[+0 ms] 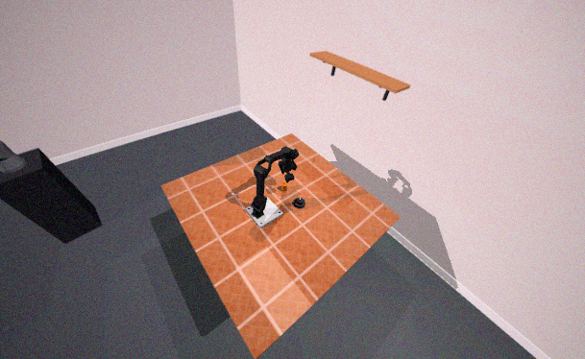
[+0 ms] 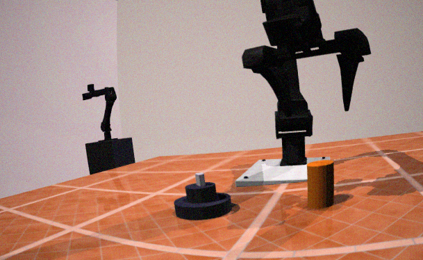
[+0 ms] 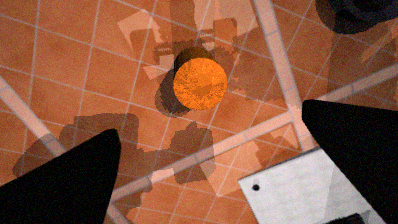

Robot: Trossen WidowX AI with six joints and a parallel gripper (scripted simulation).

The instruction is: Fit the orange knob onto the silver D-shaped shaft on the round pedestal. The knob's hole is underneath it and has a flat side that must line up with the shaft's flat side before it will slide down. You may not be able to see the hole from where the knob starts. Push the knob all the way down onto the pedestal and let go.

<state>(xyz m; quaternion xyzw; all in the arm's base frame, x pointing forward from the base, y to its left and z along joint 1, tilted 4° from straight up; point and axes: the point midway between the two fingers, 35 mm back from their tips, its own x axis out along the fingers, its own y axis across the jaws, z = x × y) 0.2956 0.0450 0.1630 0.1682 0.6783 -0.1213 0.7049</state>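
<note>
The orange knob lies 80 mm below my gripper tip. The rest, counted from my gripper tip: round pedestal (10 mm behind, 180 mm to the right, 100 mm below).
</note>
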